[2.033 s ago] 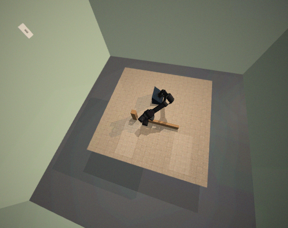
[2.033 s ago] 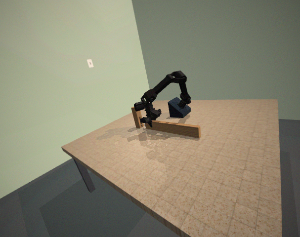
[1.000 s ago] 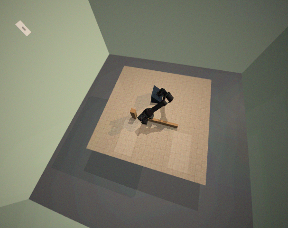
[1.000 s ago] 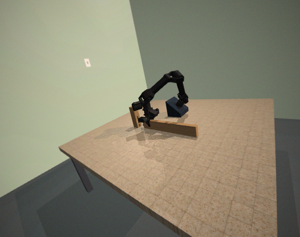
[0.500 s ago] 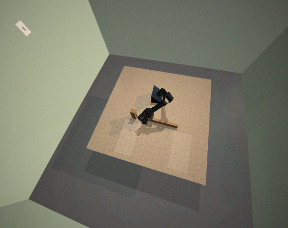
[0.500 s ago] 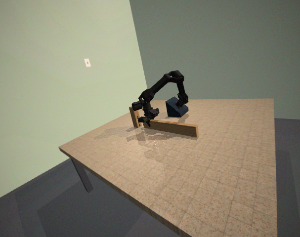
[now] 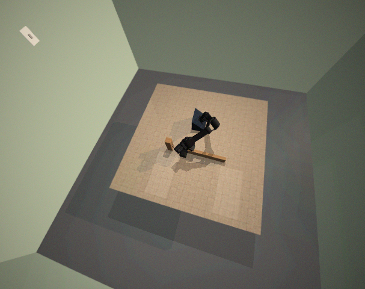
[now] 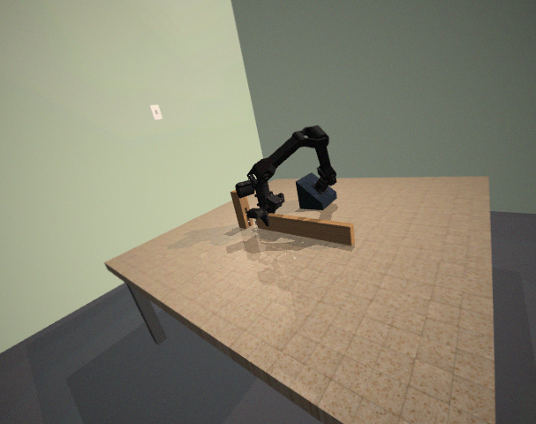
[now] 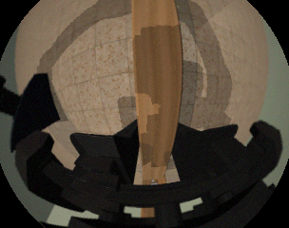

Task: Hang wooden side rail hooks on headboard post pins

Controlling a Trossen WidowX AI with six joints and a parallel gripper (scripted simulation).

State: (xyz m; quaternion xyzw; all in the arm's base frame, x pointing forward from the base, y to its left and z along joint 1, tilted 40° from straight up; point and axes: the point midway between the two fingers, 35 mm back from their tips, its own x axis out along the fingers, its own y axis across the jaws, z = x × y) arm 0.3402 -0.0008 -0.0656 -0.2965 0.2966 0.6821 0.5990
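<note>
Now: the headboard post 1 cm ahead of my gripper tip, 15 cm to the right of it and 6 cm above it.
</note>
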